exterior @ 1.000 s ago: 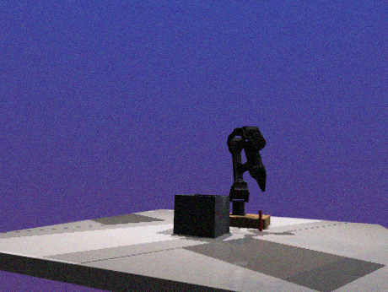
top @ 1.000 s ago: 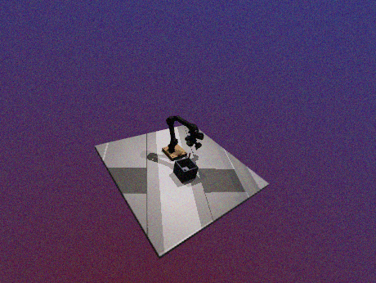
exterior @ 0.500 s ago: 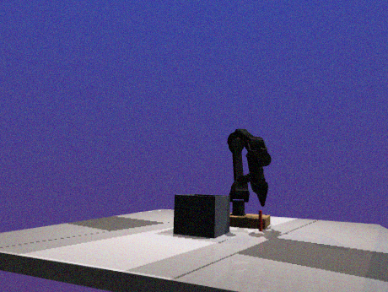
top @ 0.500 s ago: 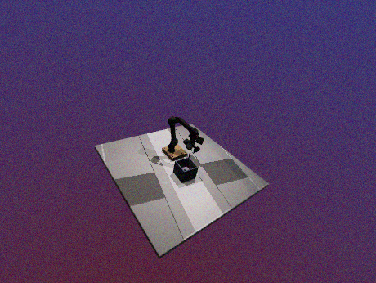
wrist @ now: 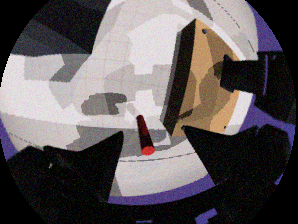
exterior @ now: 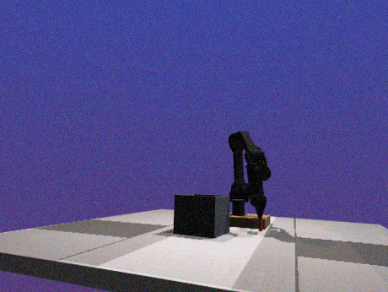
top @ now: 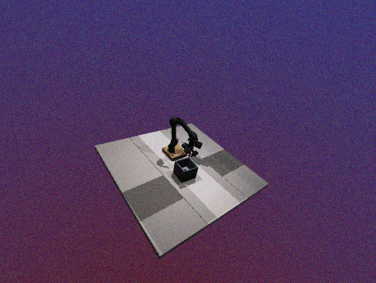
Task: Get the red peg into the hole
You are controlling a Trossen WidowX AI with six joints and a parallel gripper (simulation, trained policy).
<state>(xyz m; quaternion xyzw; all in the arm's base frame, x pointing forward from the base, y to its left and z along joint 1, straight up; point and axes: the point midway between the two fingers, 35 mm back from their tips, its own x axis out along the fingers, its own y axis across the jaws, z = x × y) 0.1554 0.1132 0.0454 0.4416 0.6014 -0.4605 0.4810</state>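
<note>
My gripper tip is 10 mm short of the red peg, 10 mm to the right of it and 10 mm above it. Also, from my gripper tip: grey plate 180 mm ahead, 190 mm to the right, 10 mm below.
</note>
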